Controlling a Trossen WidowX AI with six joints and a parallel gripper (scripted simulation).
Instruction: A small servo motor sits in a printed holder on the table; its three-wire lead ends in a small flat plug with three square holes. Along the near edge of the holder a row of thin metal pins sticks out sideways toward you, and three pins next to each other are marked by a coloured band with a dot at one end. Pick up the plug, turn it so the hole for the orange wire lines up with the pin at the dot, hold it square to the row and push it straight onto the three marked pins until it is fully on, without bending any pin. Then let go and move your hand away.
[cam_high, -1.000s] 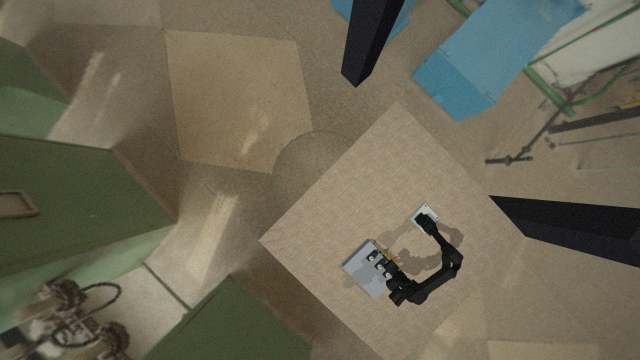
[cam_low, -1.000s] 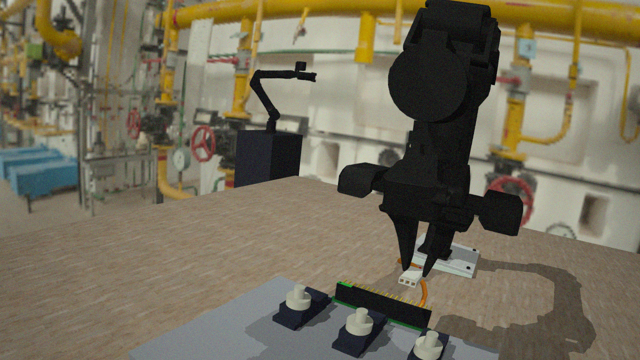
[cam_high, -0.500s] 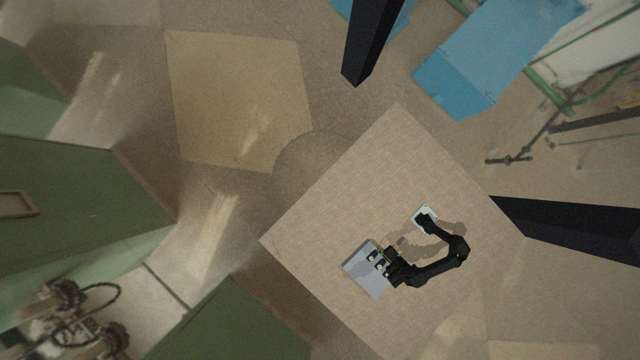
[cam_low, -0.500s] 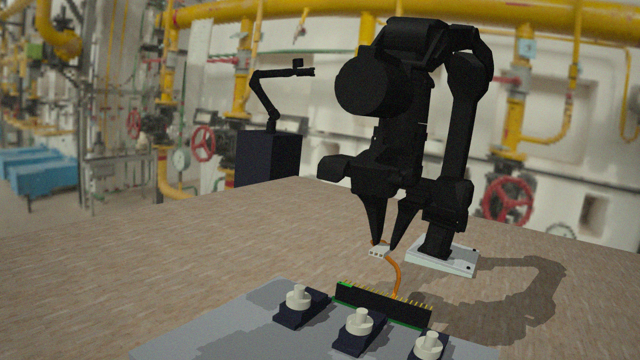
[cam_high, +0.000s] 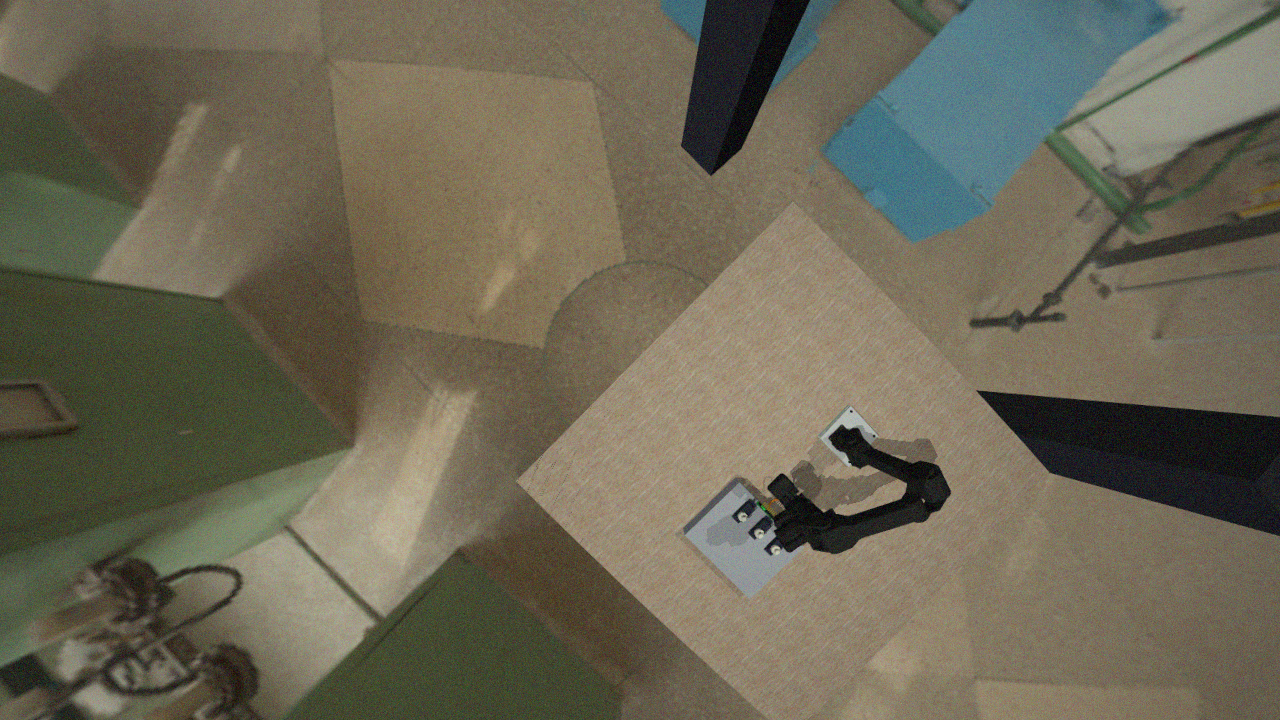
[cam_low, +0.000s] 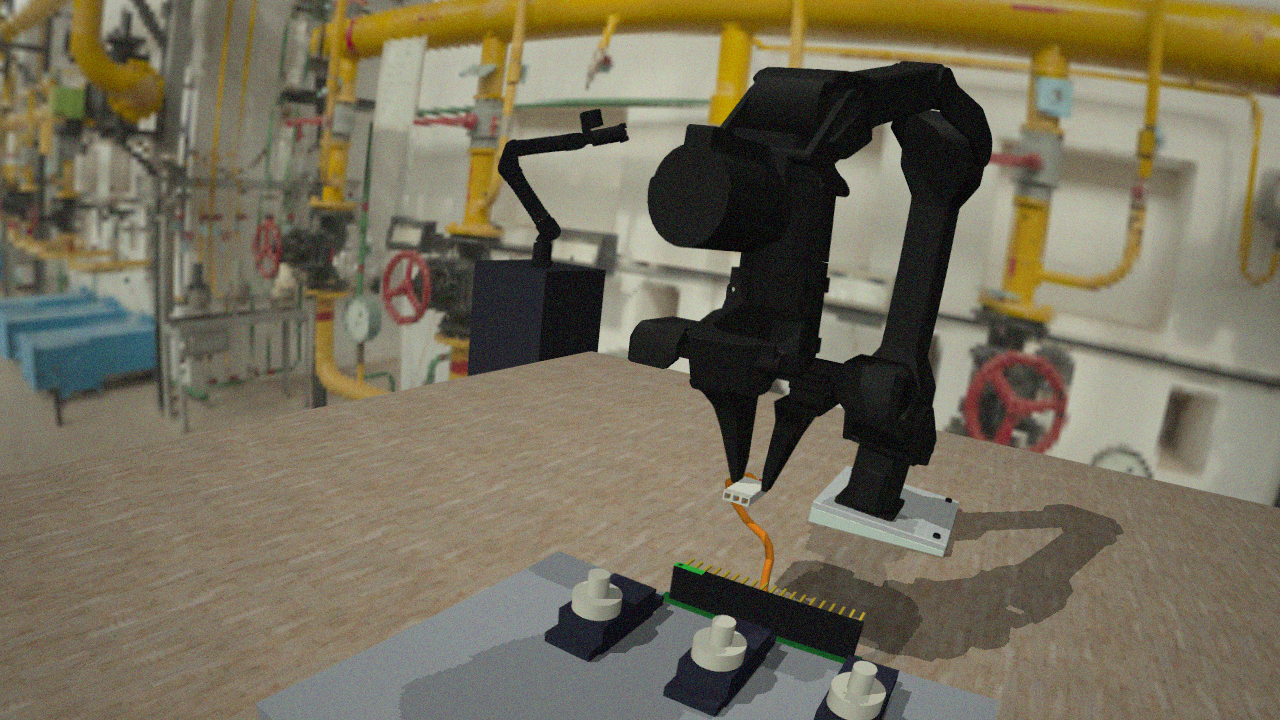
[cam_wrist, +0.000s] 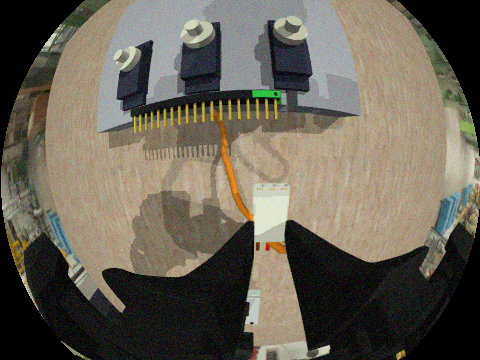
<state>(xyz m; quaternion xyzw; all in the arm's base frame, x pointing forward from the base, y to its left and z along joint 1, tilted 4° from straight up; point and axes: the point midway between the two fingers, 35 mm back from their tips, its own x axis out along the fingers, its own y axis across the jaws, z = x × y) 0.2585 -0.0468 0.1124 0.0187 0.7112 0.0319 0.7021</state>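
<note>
Right now the green band is 80 mm ahead of my gripper tip and 30 mm below it. Also, from my gripper tip: grey holder plate 240 mm ahead, 60 mm to the left, 80 mm below; black pin strip 80 mm ahead, 50 mm to the left, 40 mm below.
</note>
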